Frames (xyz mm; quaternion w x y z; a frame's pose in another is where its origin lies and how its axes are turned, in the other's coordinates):
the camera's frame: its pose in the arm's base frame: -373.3 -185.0 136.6 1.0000 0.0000 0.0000 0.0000
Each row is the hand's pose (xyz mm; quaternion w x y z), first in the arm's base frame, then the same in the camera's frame.
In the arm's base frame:
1: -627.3 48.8 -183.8 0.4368 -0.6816 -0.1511 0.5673
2: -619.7 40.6 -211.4 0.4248 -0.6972 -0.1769 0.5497
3: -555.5 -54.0 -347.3 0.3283 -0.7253 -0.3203 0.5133
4: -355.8 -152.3 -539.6 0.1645 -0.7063 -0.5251 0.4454
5: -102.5 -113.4 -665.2 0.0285 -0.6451 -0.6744 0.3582
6: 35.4 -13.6 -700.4 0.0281 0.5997 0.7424 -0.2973
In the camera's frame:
1: -254.0 233.8 -320.4 0.4368 -0.6816 -0.1511 0.5673
2: -246.4 225.6 -348.0 0.4248 -0.6972 -0.1769 0.5497
3: -182.2 131.0 -483.9 0.3283 -0.7253 -0.3203 0.5133
4: 17.5 32.7 -676.2 0.1645 -0.7063 -0.5251 0.4454
5: 270.8 71.6 -801.8 0.0285 -0.6451 -0.6744 0.3582
6: 408.7 171.4 -837.0 0.0281 0.5997 0.7424 -0.2973

